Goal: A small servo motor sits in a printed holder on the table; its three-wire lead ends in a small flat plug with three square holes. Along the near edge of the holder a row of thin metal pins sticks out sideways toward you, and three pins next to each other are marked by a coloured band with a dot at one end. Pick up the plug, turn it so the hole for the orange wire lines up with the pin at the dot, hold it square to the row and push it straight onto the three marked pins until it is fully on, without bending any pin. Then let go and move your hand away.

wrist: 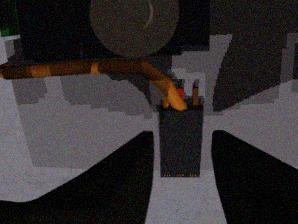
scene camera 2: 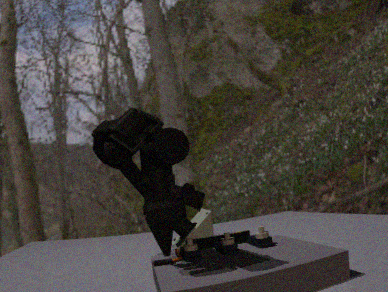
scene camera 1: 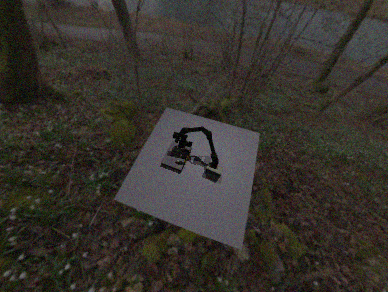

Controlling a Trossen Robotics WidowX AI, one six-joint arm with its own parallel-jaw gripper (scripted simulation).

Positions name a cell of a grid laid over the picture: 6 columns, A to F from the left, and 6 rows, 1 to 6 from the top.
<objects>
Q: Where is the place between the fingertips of my gripper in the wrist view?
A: D4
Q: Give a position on a grey holder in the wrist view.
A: At E3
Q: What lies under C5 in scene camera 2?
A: My gripper.
</objects>
